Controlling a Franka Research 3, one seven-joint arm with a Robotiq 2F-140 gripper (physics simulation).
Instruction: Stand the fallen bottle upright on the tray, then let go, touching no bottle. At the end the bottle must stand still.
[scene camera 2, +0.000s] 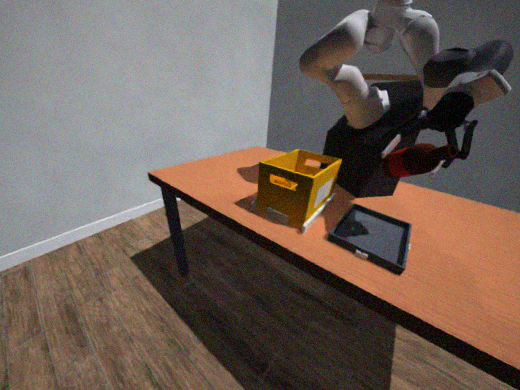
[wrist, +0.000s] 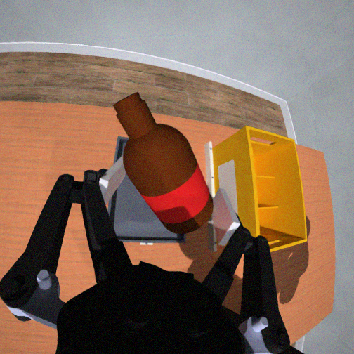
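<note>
A brown bottle (scene camera 2: 422, 158) (wrist: 159, 152) with a red label is held in the air, clear of the tray. It lies almost level in the scene view, its neck pointing right and slightly up. My gripper (scene camera 2: 414, 159) (wrist: 171, 181) is shut on the bottle's body, one pad on each side near the red label. The dark shallow tray (scene camera 2: 382, 244) (wrist: 142, 220) lies on the table below; in the wrist view the bottle hides part of it. A shadow falls on the tray floor in the scene view.
A yellow crate (scene camera 2: 301, 202) (wrist: 236, 150) with inner dividers stands beside the tray. A pale rail (scene camera 2: 318, 214) (wrist: 210, 165) runs along its tray side. Both stand on the orange-brown table (scene camera 2: 465, 250) (wrist: 50, 130). A large black block (scene camera 2: 350, 160) stands behind the crate and tray.
</note>
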